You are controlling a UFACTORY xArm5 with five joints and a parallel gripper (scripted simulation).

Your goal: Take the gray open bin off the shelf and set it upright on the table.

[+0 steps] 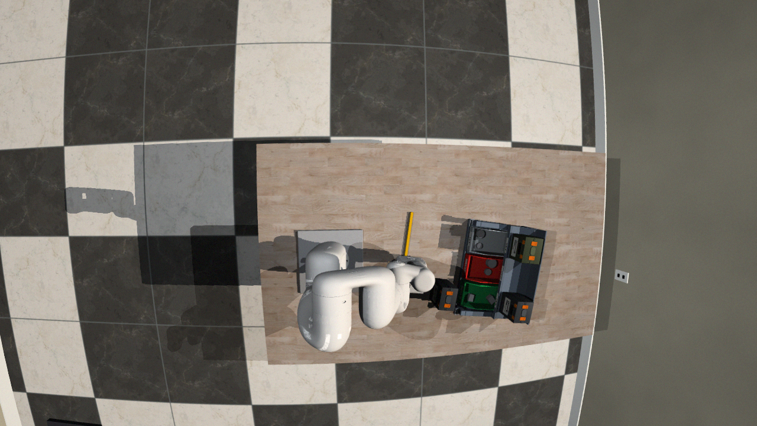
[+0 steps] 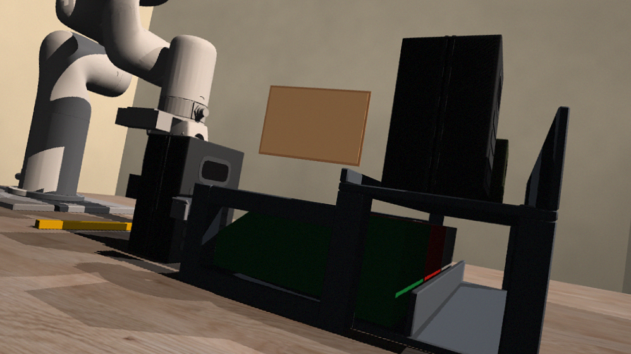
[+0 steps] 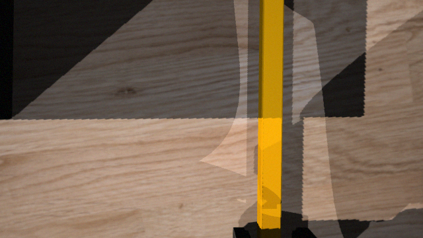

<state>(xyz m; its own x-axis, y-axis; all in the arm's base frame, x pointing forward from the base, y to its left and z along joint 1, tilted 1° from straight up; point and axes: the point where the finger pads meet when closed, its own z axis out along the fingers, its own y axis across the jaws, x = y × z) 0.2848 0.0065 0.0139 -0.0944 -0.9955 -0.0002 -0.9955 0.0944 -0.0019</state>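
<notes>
Right now the yellow bar is 2 cm below my hand. From my hand the other things lie so: gray open bin 34 cm ahead, 8 cm to the left, 2 cm above; then red bin 33 cm ahead, 3 cm to the right, 2 cm above; then dark box 15 cm ahead, 13 cm to the right, 4 cm above.
</notes>
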